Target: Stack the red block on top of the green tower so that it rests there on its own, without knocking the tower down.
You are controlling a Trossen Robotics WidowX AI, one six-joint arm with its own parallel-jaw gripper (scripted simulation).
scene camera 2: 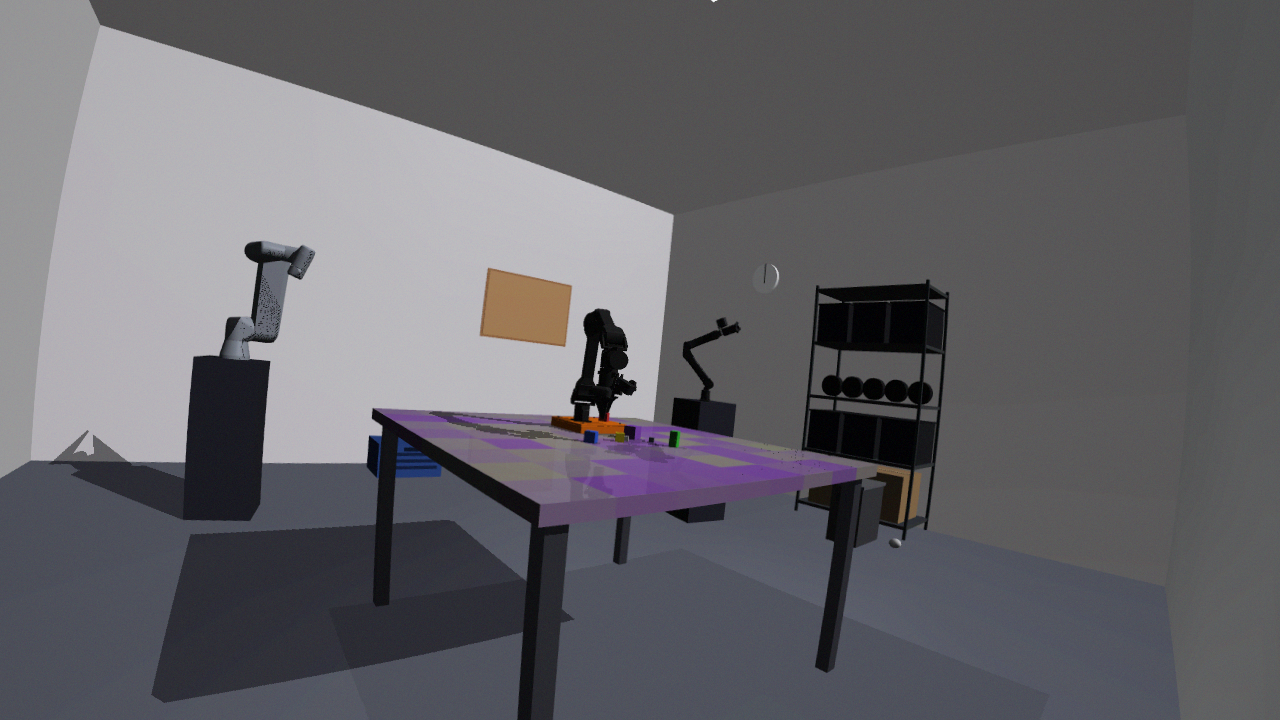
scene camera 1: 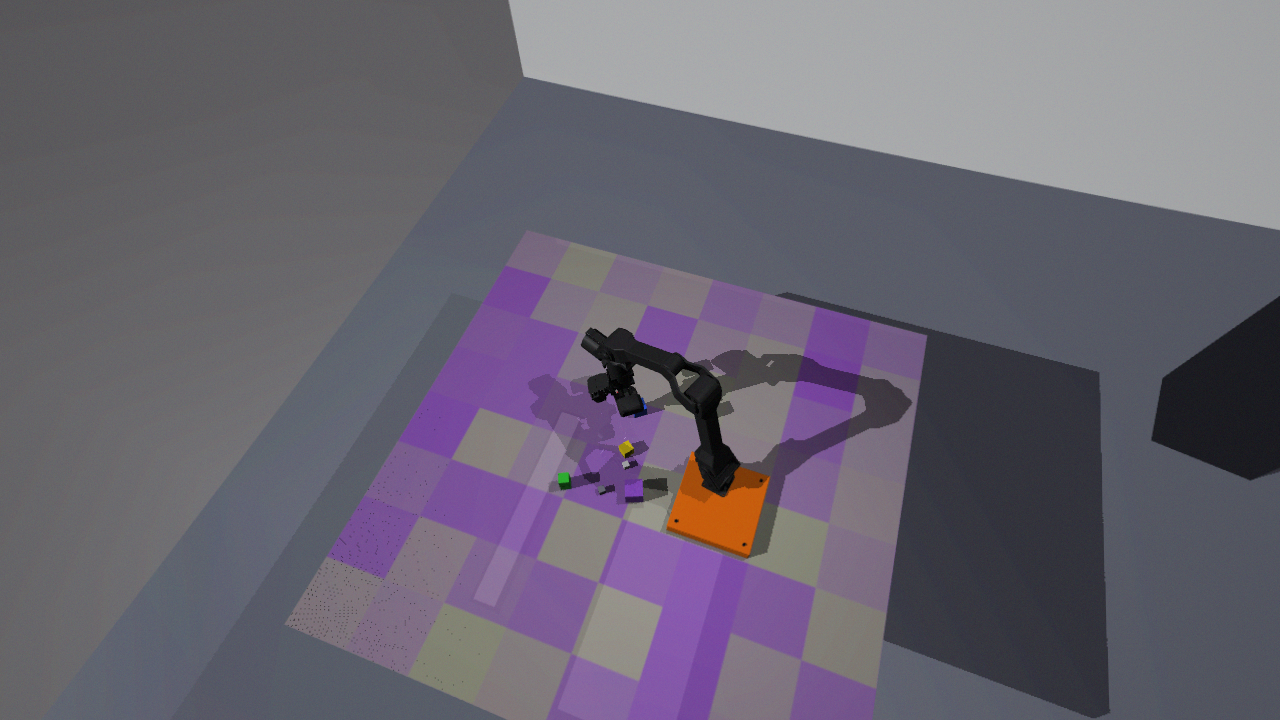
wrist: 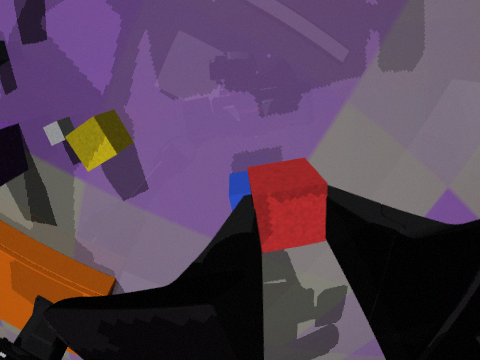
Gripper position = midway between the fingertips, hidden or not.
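Observation:
My gripper (scene camera 1: 623,397) is holding a red block (wrist: 289,196). I can also find my gripper in scene camera 2 (scene camera 2: 603,418), and it appears in the wrist view (wrist: 282,198) too. A yellow block (wrist: 101,137) is visible as well.

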